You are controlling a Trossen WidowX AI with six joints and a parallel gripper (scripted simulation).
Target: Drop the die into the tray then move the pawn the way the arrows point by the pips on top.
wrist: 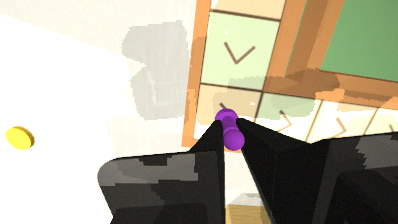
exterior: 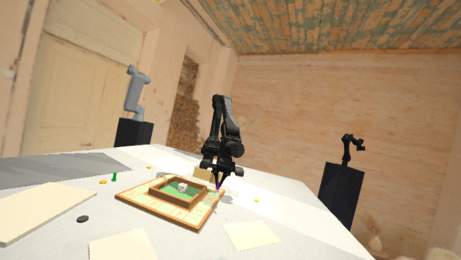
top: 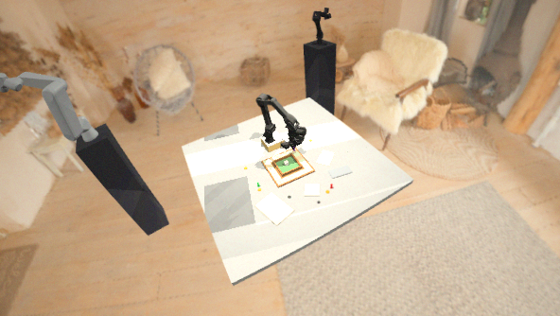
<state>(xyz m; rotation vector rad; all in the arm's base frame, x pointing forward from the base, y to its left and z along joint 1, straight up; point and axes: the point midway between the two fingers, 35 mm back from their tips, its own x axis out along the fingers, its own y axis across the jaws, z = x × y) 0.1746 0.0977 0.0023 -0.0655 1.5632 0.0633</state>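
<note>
My gripper tip is now 1 cm below the purple pawn. Also, from my gripper tip: white die: 8 cm ahead, 13 cm to the right; then green pawn: 12 cm ahead, 38 cm to the right, 1 cm below; then green dice tray: 9 cm ahead, 13 cm to the right, 2 cm below.
</note>
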